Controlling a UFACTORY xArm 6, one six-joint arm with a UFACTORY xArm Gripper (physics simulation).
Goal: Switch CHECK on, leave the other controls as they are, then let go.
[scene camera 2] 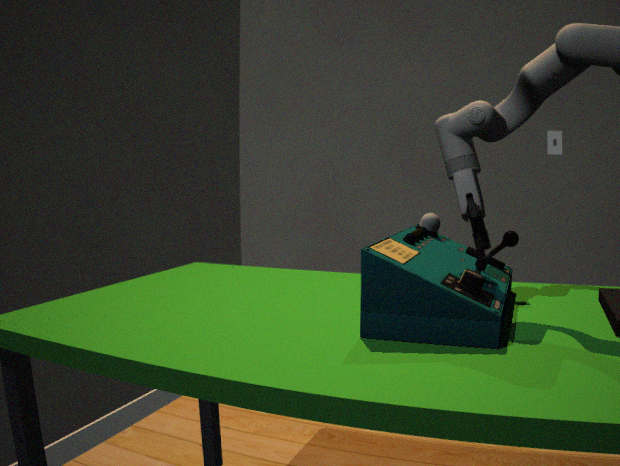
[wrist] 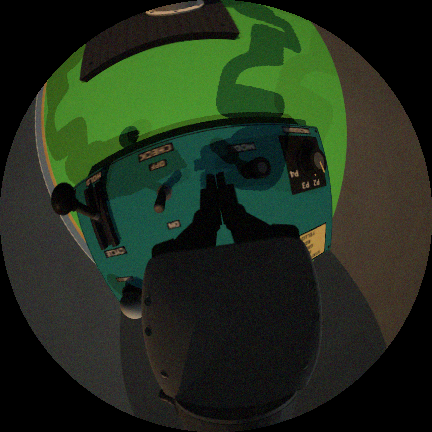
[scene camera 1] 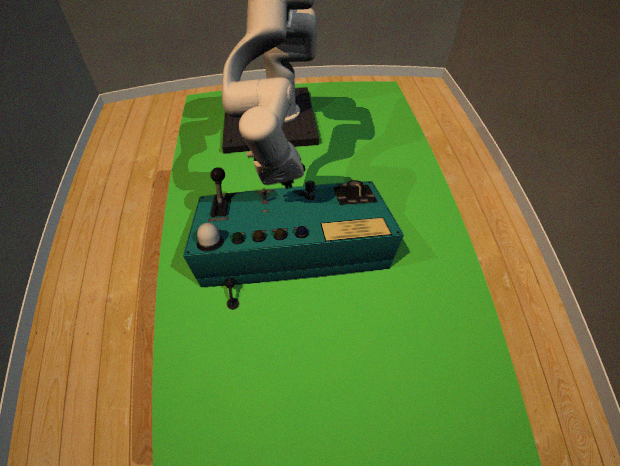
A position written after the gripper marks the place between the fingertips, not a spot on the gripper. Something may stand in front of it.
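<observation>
Gripper (scene camera 2: 484, 249), (wrist: 216, 184), (scene camera 1: 288, 183). Cycle lever (wrist: 63, 200). Rotary selector (wrist: 311, 161).
</observation>
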